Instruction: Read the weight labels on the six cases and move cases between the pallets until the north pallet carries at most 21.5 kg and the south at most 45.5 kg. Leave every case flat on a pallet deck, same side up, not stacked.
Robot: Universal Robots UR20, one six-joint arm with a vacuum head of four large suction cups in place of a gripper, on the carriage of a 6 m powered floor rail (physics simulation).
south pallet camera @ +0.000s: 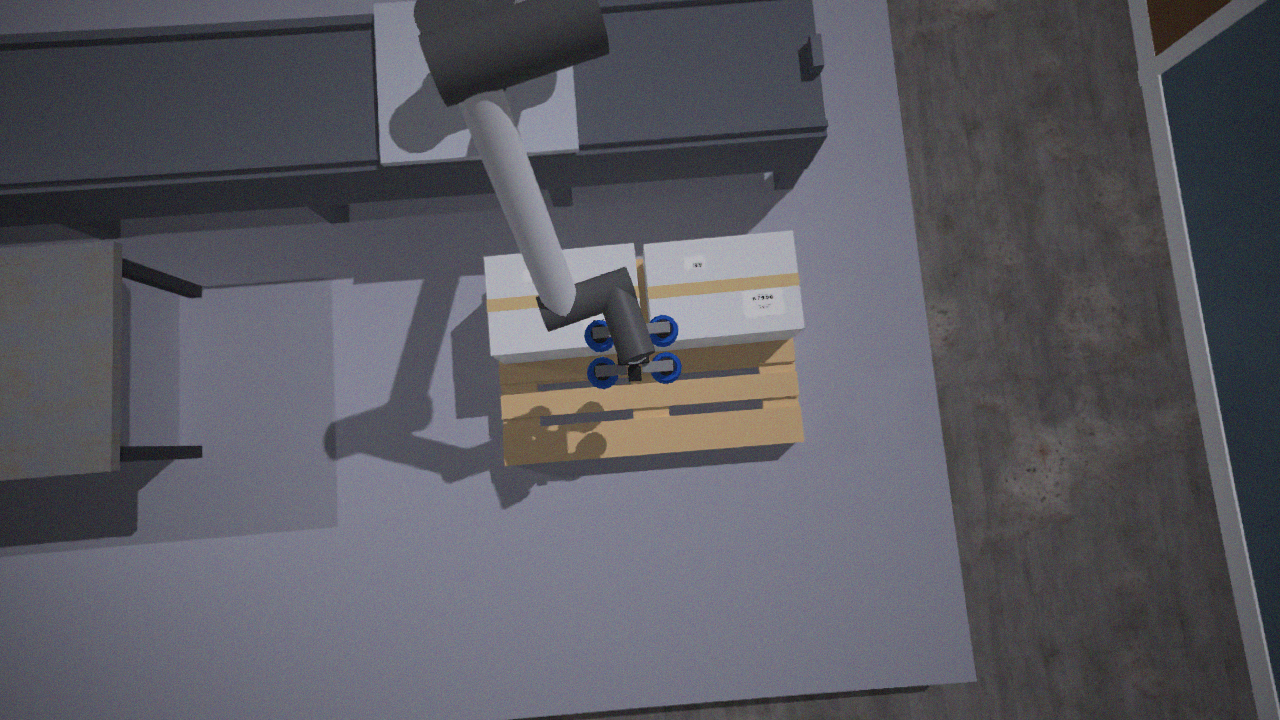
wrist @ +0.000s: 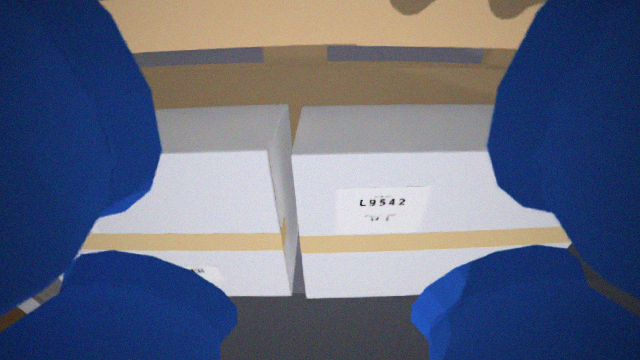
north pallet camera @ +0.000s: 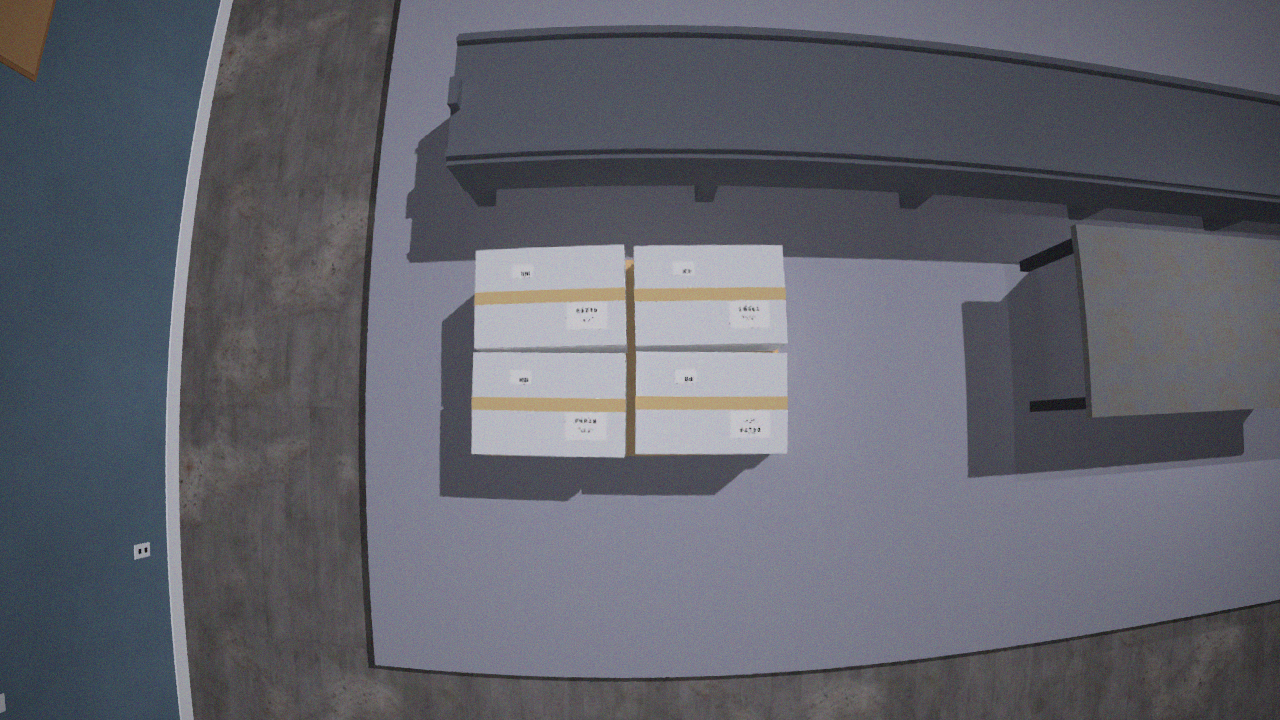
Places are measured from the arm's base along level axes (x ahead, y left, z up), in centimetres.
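Where they show: hand, tool point: [wrist: 324, 236].
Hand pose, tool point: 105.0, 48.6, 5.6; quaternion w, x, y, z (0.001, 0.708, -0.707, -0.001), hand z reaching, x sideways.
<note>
Each offset is from my tool point to the top centre of the thing, as dx, dy, dz. Level surfaces: height alone.
My suction head [south pallet camera: 632, 351] [wrist: 320, 180] is open, with no case on its cups, above the inner edges of two white cases on the south pallet [south pallet camera: 662, 440] [wrist: 320, 30]. The left case {-25.0, -24.3, -21.7} [south pallet camera: 519, 338] [wrist: 360, 270] reads L9542 in the wrist view; its weight line is too blurred to read. The right case {-25.1, +35.4, -21.9} [south pallet camera: 716, 311] [wrist: 225, 200] has its weight label out of the wrist view. The front half of this deck is bare. Four white cases [north pallet camera: 537, 331] [north pallet camera: 680, 326] [north pallet camera: 528, 438] [north pallet camera: 680, 438] lie flat, two by two, in the north view; their weights are unreadable.
The rail [north pallet camera: 760, 98] [south pallet camera: 179, 107] runs behind the pallets, with the carriage [south pallet camera: 559, 134] behind the south pallet. The arm [south pallet camera: 514, 188] reaches over the left south case. A table {dz -9.6} [north pallet camera: 1181, 322] [south pallet camera: 53, 358] stands between the pallets.
</note>
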